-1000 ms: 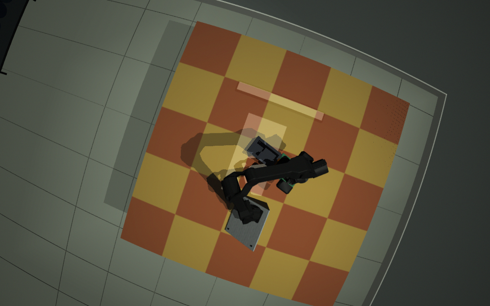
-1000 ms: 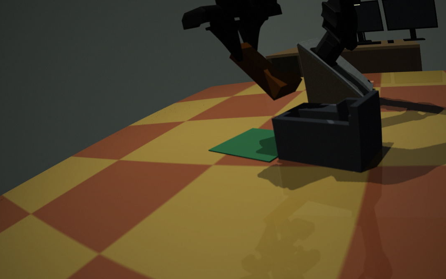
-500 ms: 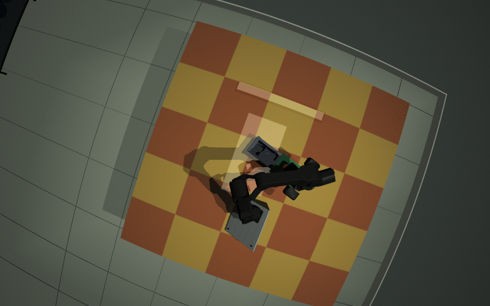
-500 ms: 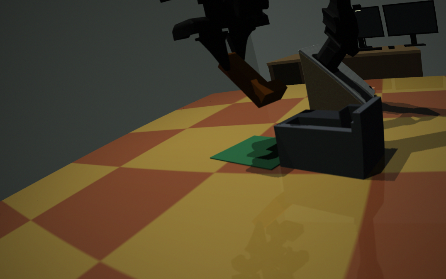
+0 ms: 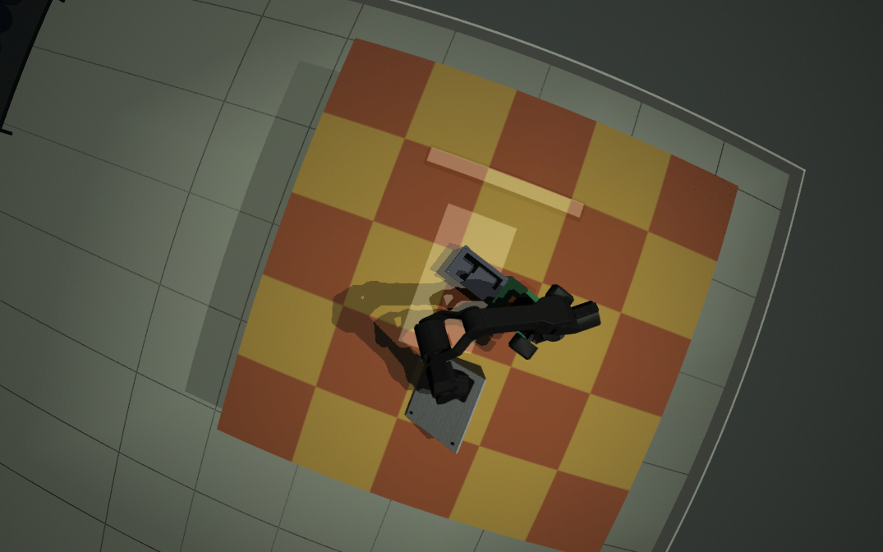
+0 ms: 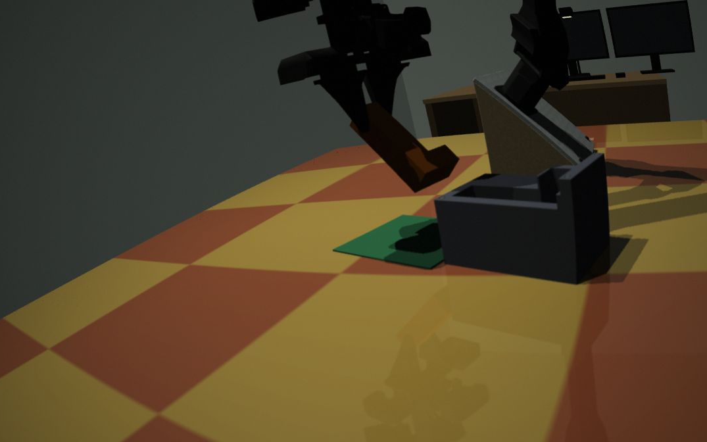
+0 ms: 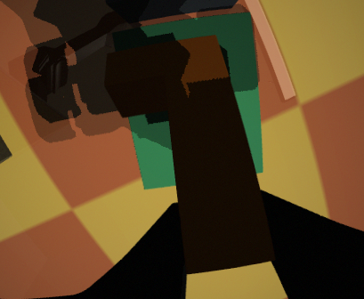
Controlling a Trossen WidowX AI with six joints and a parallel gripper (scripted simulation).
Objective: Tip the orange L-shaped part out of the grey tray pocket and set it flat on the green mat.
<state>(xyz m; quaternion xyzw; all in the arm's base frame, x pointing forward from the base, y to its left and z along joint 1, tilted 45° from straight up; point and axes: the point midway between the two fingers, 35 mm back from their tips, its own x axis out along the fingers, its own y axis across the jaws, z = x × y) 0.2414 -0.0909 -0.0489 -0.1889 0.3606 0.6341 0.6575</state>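
Now: gripper tip 1 cm short of the green mat, 2 cm to the right of it and 14 cm above it. The rest, counted from my gripper tip: orange part: 1 cm behind, 4 cm to the left, 3 cm below.
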